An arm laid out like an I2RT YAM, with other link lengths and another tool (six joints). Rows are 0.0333 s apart.
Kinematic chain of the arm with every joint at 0, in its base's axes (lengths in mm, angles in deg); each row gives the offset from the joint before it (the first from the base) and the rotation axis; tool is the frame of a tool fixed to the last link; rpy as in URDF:
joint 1: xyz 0 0 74.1 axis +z
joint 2: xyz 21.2 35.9 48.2 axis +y
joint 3: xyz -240.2 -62.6 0 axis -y
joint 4: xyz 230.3 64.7 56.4 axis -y
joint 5: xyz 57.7 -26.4 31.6 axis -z
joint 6: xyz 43.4 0 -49.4 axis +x
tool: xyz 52 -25 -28 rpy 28.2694 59.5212 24.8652
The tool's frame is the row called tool.
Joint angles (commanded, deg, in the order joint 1, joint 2, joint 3, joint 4, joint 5, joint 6), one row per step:
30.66 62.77 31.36 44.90 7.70 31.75
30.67 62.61 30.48 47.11 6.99 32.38
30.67 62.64 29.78 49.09 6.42 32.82
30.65 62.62 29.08 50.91 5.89 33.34
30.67 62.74 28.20 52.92 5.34 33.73
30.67 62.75 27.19 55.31 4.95 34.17
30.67 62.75 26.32 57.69 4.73 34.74
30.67 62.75 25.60 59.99 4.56 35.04
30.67 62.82 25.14 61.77 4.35 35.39
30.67 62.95 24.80 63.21 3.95 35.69
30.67 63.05 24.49 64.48 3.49 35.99
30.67 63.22 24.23 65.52 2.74 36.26
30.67 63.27 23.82 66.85 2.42 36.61
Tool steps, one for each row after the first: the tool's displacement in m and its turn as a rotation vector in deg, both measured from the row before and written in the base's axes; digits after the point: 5 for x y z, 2 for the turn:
-0.00153 0.00098 0.00103 1.17 -1.13 0.85
-0.00096 0.00085 0.00072 0.89 -0.98 0.67
-0.00112 0.00062 0.00052 0.90 -0.85 0.64
-0.00126 0.00072 -0.00079 0.71 -0.80 0.66
-0.00161 0.00013 -0.00004 0.97 -1.07 0.51
-0.00151 -0.00004 0.00092 1.19 -1.11 0.41
-0.00134 -0.00024 0.00172 1.00 -1.27 0.27
-0.00096 0.00010 0.00166 0.85 -0.98 0.33
-0.00082 0.00051 0.00123 0.60 -0.80 0.49
-0.00090 0.00058 0.00109 0.51 -0.72 0.54
-0.00089 0.00113 0.00047 0.24 -0.58 0.79
-0.00114 0.00020 0.00083 0.60 -0.68 0.44

